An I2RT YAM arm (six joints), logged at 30 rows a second.
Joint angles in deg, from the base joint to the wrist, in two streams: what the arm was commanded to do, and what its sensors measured. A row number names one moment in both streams.
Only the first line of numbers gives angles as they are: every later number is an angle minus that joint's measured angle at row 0.
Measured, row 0:
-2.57, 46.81, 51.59, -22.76, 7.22, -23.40
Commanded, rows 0 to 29:
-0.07, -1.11, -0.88, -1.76, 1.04, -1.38
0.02, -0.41, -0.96, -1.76, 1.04, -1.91
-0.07, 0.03, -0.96, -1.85, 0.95, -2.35
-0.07, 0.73, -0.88, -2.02, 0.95, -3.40
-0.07, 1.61, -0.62, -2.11, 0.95, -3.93
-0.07, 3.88, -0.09, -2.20, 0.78, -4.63
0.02, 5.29, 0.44, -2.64, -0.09, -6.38
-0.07, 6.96, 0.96, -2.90, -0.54, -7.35
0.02, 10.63, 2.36, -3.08, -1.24, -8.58
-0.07, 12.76, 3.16, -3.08, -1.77, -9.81
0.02, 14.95, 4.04, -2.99, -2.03, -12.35
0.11, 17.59, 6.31, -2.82, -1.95, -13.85
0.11, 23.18, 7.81, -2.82, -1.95, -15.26
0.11, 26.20, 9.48, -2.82, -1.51, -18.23
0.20, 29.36, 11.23, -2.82, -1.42, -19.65
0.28, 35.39, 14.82, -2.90, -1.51, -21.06
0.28, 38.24, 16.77, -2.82, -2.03, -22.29
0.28, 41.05, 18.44, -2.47, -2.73, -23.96
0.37, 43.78, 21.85, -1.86, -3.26, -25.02
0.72, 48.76, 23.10, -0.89, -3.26, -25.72
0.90, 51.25, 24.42, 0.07, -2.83, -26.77
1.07, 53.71, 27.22, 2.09, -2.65, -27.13
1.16, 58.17, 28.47, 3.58, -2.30, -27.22
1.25, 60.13, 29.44, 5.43, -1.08, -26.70
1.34, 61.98, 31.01, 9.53, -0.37, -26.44
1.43, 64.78, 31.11, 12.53, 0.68, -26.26
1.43, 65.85, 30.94, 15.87, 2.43, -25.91
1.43, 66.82, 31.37, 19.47, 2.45, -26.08
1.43, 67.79, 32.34, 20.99, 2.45, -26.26
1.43, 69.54, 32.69, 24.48, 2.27, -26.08
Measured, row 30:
1.14, 69.52, 29.42, 12.56, 0.31, -25.61
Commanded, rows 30 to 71:
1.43, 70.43, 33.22, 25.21, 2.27, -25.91
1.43, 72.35, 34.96, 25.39, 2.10, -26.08
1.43, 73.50, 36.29, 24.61, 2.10, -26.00
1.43, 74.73, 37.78, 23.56, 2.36, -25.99
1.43, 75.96, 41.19, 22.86, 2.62, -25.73
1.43, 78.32, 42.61, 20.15, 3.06, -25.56
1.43, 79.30, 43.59, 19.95, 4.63, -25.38
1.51, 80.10, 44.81, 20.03, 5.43, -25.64
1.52, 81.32, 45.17, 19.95, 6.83, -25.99
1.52, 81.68, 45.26, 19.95, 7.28, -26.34
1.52, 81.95, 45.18, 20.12, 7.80, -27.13
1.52, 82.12, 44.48, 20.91, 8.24, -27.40
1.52, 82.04, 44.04, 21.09, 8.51, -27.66
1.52, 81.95, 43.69, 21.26, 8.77, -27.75
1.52, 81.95, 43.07, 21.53, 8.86, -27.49
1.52, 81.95, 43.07, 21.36, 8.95, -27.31
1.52, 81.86, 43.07, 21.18, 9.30, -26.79
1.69, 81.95, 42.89, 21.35, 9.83, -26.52
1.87, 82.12, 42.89, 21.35, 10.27, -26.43
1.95, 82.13, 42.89, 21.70, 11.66, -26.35
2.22, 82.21, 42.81, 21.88, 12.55, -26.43
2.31, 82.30, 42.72, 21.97, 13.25, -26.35
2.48, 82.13, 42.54, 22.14, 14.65, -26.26
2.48, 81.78, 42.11, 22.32, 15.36, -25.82
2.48, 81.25, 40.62, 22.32, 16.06, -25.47
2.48, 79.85, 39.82, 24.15, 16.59, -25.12
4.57, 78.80, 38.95, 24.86, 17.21, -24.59
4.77, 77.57, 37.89, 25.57, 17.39, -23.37
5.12, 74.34, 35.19, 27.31, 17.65, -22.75
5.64, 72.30, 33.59, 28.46, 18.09, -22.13
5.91, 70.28, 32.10, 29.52, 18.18, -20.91
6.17, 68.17, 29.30, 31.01, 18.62, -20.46
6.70, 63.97, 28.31, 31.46, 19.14, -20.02
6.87, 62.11, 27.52, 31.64, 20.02, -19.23
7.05, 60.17, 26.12, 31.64, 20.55, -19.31
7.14, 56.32, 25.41, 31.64, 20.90, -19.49
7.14, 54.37, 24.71, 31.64, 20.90, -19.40
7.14, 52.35, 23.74, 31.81, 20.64, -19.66
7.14, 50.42, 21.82, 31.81, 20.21, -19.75
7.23, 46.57, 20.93, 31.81, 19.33, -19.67
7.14, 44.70, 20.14, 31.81, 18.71, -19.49
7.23, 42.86, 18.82, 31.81, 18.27, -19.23
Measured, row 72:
7.48, 50.68, 20.83, 28.37, 17.58, -20.22
